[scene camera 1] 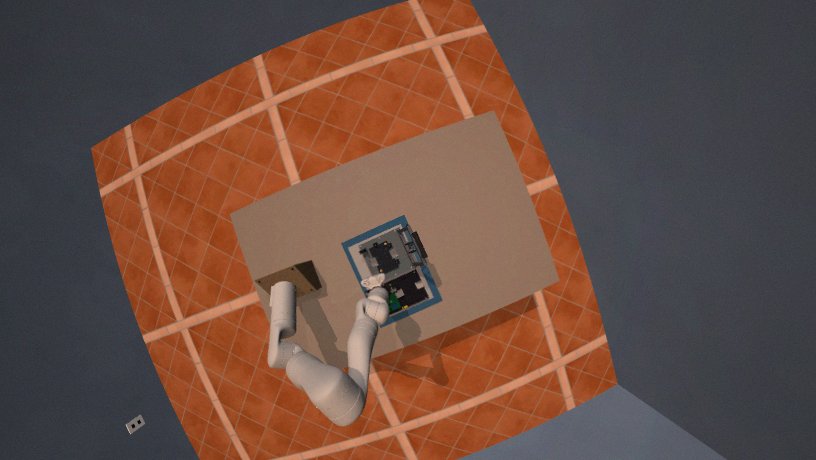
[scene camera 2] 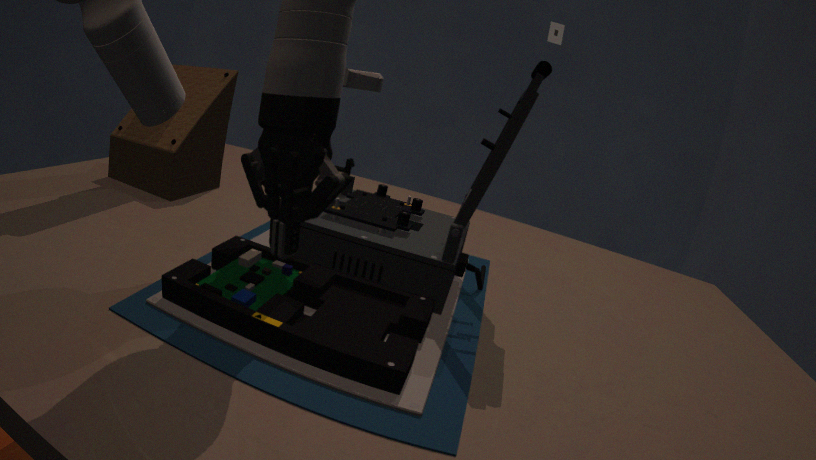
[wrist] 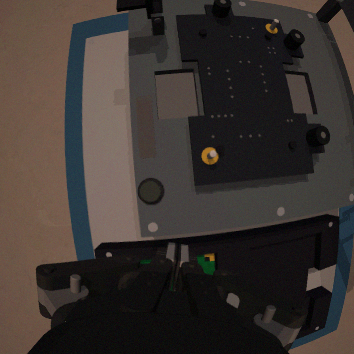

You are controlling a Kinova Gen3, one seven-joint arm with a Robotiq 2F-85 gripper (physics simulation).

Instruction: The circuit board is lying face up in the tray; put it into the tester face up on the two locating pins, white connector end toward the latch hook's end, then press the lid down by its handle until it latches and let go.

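Places are measured from the arm's base along level axes (x ahead, y left, z up), in centimetres.
Pixels of known places: gripper, between the fingertips: (scene camera 2: pixel 282 255) (wrist: pixel 175 254); arm's base, origin of its link: (scene camera 1: pixel 284 288) (scene camera 2: pixel 162 106).
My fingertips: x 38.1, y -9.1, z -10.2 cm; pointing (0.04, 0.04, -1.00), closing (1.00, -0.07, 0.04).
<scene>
For each thing: its top centre in the pictures, then the offset to it from my fingertips. "spot": a spot on its surface instead. Level surfaces: height alone.
- green circuit board, centre of its top: (scene camera 2: pixel 250 273) (wrist: pixel 175 315) (scene camera 1: pixel 388 299) dx +0.6, dy -5.8, dz +0.0 cm
- grey tester, a spot on its surface: (wrist: pixel 250 200) spot: dx +4.2, dy +4.9, dz +3.2 cm
- black handle, centre of its top: (scene camera 2: pixel 546 59) dx +18.6, dy +10.5, dz +25.0 cm
- latch hook, centre of its top: (scene camera 2: pixel 345 156) dx -4.2, dy +16.5, dz +7.9 cm
- white plate, a spot on its surface: (scene camera 2: pixel 414 388) spot: dx +18.2, dy -7.6, dz -2.2 cm
- blue mat, height of its surface: dz -2.6 cm
The green circuit board (scene camera 1: pixel 394 301) (scene camera 2: pixel 274 284) (wrist: pixel 206 265) lies face up in the left part of the black tray (scene camera 2: pixel 342 360) (wrist: pixel 300 230). Its white connector (scene camera 2: pixel 249 256) is at the left end in scene camera 2. My gripper (scene camera 2: pixel 284 251) (wrist: pixel 175 254) is shut with nothing between its fingers. Its fingertips are above the board's tester-side edge, hiding much of the board in the wrist view; contact is unclear. The grey tester (scene camera 2: pixel 400 274) (wrist: pixel 250 200) is beside the tray, its two locating pins (wrist: pixel 212 154) (wrist: pixel 275 24) bare. Its lid (scene camera 2: pixel 505 137) stands raised, black handle (scene camera 2: pixel 541 69) uppermost. The latch hook (scene camera 2: pixel 347 166) is opposite the hinge.
Tray and tester stand on a white plate (scene camera 2: pixel 414 388) over a blue mat (scene camera 2: pixel 440 425) (wrist: pixel 75 125). A wooden wedge block (scene camera 1: pixel 311 274) (scene camera 2: pixel 197 148) is at the table's left in scene camera 2. The raised lid rises right of the gripper there.
</scene>
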